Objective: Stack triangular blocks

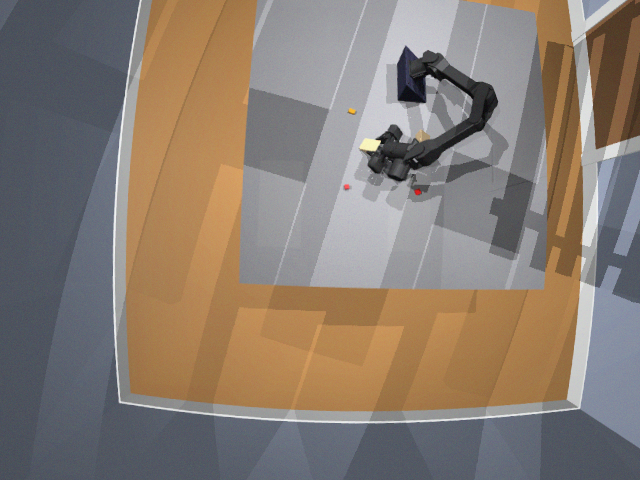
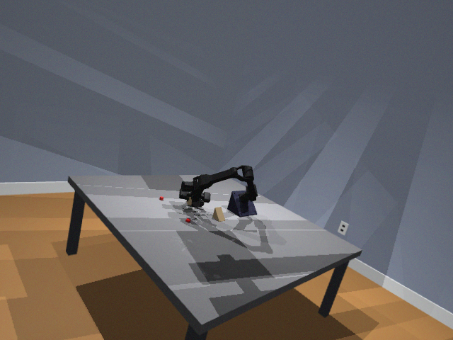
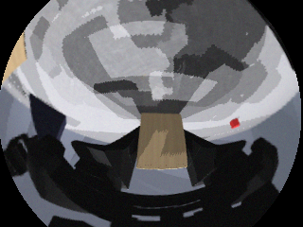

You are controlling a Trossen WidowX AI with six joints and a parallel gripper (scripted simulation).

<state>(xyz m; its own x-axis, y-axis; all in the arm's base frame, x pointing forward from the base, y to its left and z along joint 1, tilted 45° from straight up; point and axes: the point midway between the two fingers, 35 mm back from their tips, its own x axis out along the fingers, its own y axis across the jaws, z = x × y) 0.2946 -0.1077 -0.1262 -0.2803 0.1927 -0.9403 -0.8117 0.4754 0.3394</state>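
Now: gripper tip 160 mm past the small orange piece, 60 mm to the left of it and 10 mm above it.
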